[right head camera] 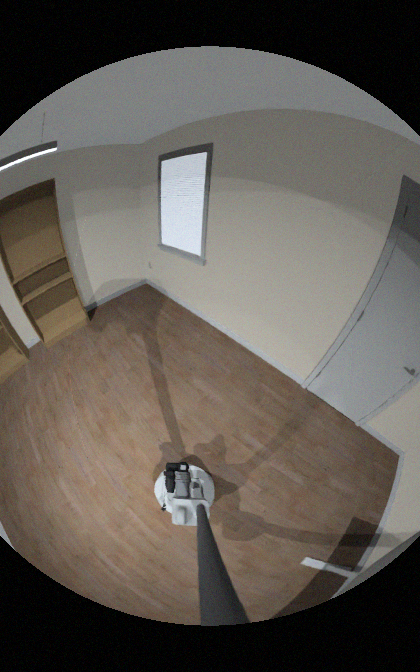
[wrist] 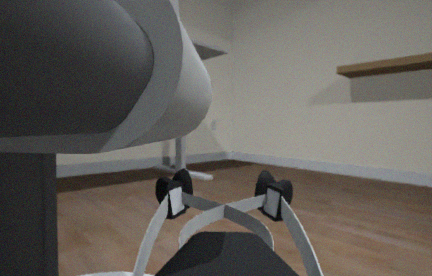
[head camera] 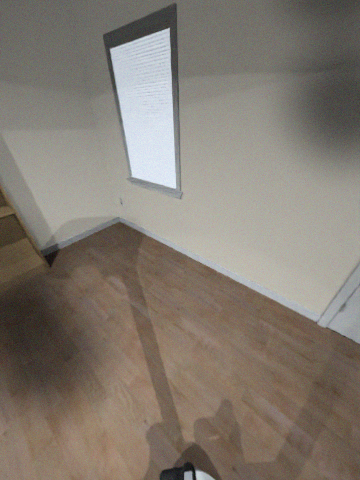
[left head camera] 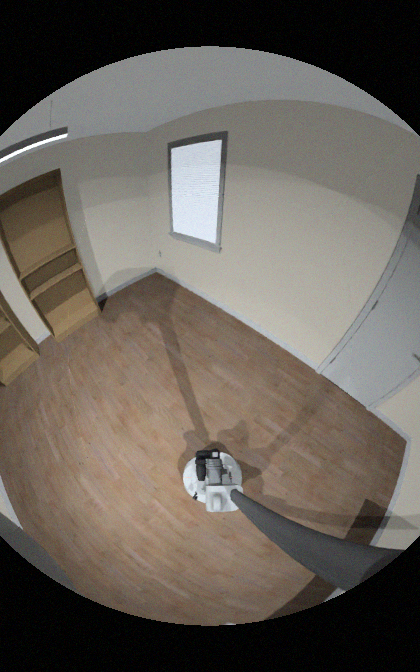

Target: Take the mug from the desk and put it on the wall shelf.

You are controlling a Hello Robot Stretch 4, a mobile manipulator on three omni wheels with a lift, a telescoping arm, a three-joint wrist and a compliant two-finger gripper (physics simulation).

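Observation:
The wooden wall shelf (wrist: 390, 66) is a brown board fixed to the wall at the right in the wrist view. Part of a grey desk (wrist: 209, 51) shows behind the robot's body in the wrist view, with its light leg and foot on the floor. The mug does not show in any view. My gripper (wrist: 223, 185) is open, its two black fingertips wide apart with no object between them. It is far from both the desk and the shelf.
Wooden bookcases (left head camera: 75, 280) (right head camera: 64, 267) stand at the left. A window (head camera: 145, 107) (left head camera: 196, 192) (right head camera: 183, 202) is in the far wall, and a grey door (left head camera: 380, 335) (right head camera: 370, 345) is at the right. The robot's white base (left head camera: 190, 480) (right head camera: 160, 490) stands on the wood floor.

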